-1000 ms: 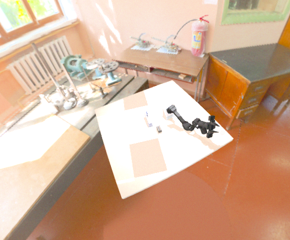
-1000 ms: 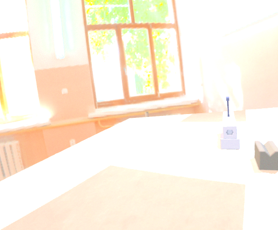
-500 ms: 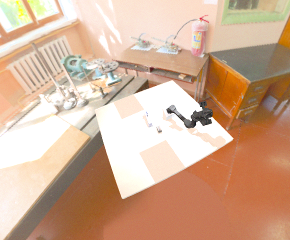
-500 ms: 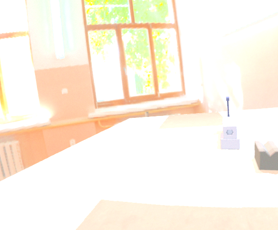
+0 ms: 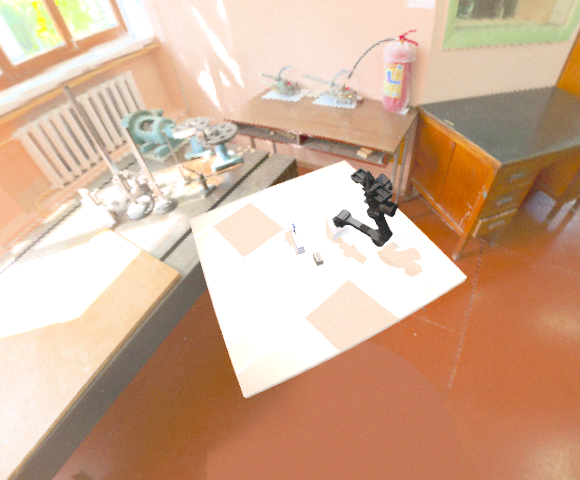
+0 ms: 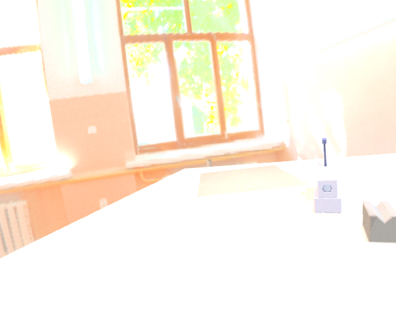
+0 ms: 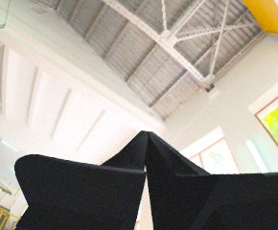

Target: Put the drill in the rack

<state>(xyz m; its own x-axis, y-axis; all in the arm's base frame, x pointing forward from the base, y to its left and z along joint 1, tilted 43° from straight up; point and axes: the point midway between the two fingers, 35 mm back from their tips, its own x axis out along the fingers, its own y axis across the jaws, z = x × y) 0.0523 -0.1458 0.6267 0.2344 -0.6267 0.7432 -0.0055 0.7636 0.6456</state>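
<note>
Now: gripper tip 160 mm short of the drill, 370 mm to the left of it and 630 mm above it. From my gripper tip the other things lie so: holder block (160 mm ahead, 390 mm to the right, 640 mm below); then grey v-notched rack (120 mm ahead, 210 mm to the right, 670 mm below).
</note>
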